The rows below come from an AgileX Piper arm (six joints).
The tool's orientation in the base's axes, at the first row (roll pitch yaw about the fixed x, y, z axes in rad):
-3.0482 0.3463 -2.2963
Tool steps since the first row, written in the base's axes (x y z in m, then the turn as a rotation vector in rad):
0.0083 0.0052 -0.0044 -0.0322 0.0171 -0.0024
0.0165 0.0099 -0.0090 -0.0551 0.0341 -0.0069
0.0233 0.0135 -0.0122 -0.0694 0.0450 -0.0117
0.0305 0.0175 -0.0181 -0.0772 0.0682 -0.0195
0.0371 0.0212 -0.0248 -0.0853 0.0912 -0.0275
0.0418 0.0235 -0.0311 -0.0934 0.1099 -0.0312
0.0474 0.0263 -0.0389 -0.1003 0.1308 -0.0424
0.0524 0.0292 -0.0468 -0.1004 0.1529 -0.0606
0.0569 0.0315 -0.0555 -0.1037 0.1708 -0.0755
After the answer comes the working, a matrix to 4 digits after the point.
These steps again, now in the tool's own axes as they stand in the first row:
-0.0073 -0.0021 0.0076 0.0089 0.0352 -0.0040
-0.0142 -0.0044 0.0152 0.0127 0.0638 -0.0032
-0.0199 -0.0066 0.0209 0.0156 0.0821 -0.0009
-0.0252 -0.0085 0.0293 0.0068 0.1043 0.0086
-0.0297 -0.0102 0.0382 -0.0016 0.1266 0.0181
-0.0321 -0.0114 0.0459 -0.0085 0.1456 0.0227
-0.0349 -0.0129 0.0554 -0.0151 0.1658 0.0352
-0.0374 -0.0138 0.0648 -0.0244 0.1826 0.0564
-0.0388 -0.0148 0.0747 -0.0299 0.1986 0.0728

The tool's axes in the first row as the columns of a matrix, in the base's axes (rounded; the answer above uses it unrounded):
-0.6241 -0.7239 0.2940
-0.7038 0.6843 0.1910
-0.3394 -0.0877 -0.9365

